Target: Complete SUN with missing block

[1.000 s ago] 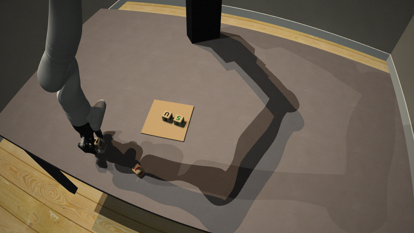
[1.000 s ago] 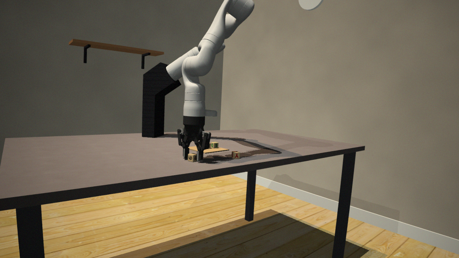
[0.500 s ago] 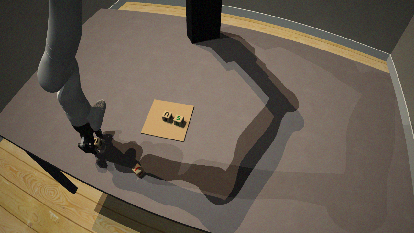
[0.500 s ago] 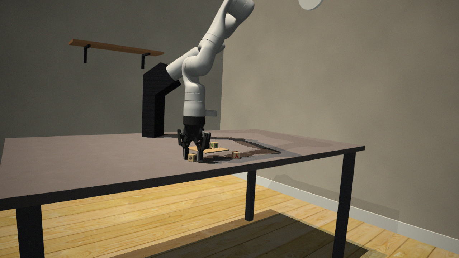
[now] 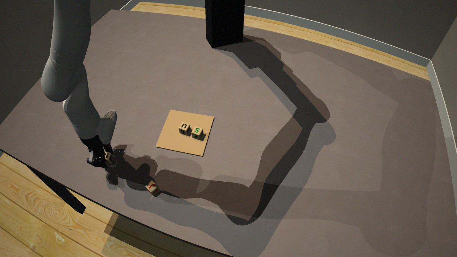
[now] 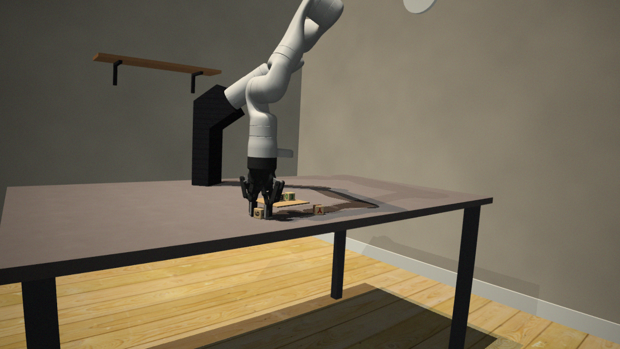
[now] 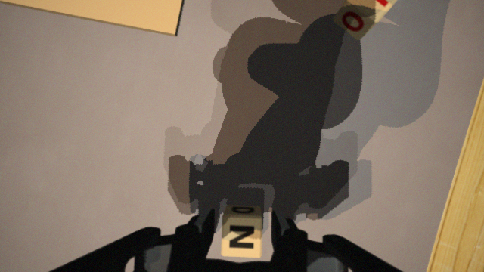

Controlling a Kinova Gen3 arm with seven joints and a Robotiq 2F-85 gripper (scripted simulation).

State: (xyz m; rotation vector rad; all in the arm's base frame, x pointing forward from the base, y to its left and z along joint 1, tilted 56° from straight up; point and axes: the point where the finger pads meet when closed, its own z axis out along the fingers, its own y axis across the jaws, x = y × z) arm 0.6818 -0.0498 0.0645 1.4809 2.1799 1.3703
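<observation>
My gripper is now 1 cm above the N block. From my hand the other things lie so: U block: 22 cm behind, 11 cm to the left; S block: 23 cm behind, 15 cm to the left; mat: 22 cm behind, 11 cm to the left, 2 cm below.
</observation>
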